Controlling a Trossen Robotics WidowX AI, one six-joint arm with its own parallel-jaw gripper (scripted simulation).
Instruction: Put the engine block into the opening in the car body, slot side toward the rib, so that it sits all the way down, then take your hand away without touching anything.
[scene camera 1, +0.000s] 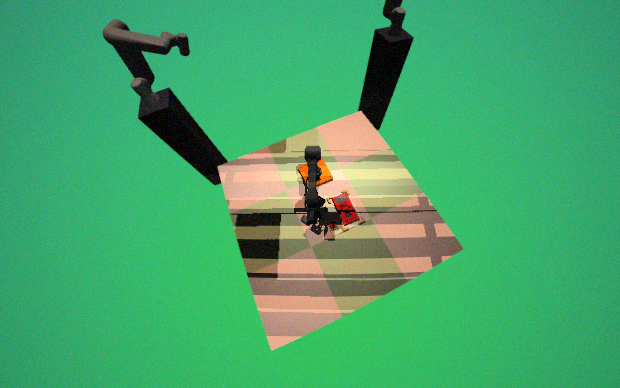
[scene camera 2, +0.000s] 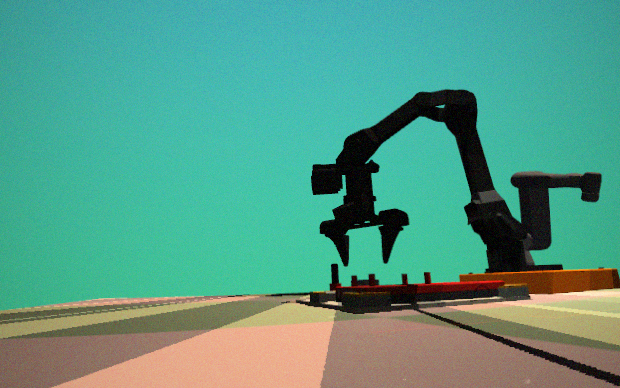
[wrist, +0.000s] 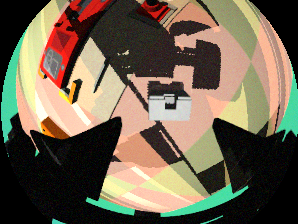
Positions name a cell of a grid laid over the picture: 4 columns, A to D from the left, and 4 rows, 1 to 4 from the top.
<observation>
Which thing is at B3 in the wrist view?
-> The gripper.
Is the gripper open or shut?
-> Open.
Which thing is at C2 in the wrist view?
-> An engine block.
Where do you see the gripper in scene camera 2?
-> C3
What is the gripper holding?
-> Nothing.
</observation>
